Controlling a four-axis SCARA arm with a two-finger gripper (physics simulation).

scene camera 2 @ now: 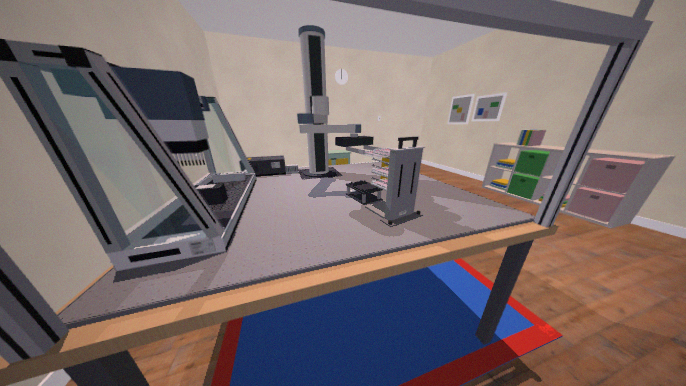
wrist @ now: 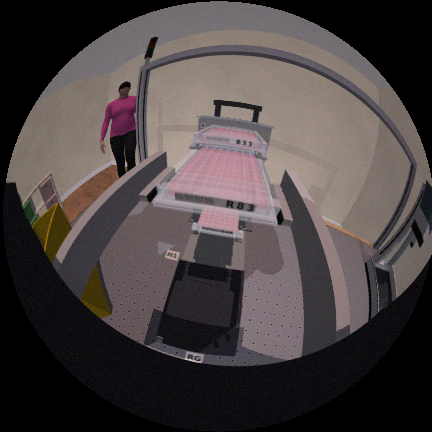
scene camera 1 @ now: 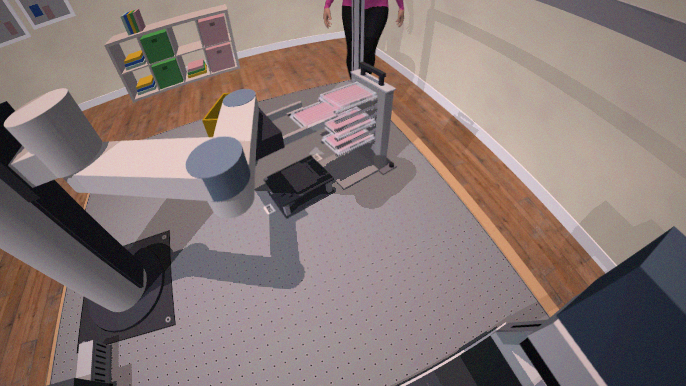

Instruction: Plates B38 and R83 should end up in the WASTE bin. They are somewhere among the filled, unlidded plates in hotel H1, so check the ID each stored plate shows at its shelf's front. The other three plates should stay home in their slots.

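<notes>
My gripper is shut on plate R83, a pink-filled plate whose ID reads at its front in the wrist view. The plate is level and stands out in front of the stack in hotel H1. Plate B33 sits in the hotel above and behind it. Lower pink plates sit below, their IDs hidden or too small to read. B38 cannot be made out. A yellow bin is partly hidden behind the arm, with no label readable.
A black stand is low in front of the hotel, near the RG label. A large enclosed machine stands at the other side. A person is beyond the table.
</notes>
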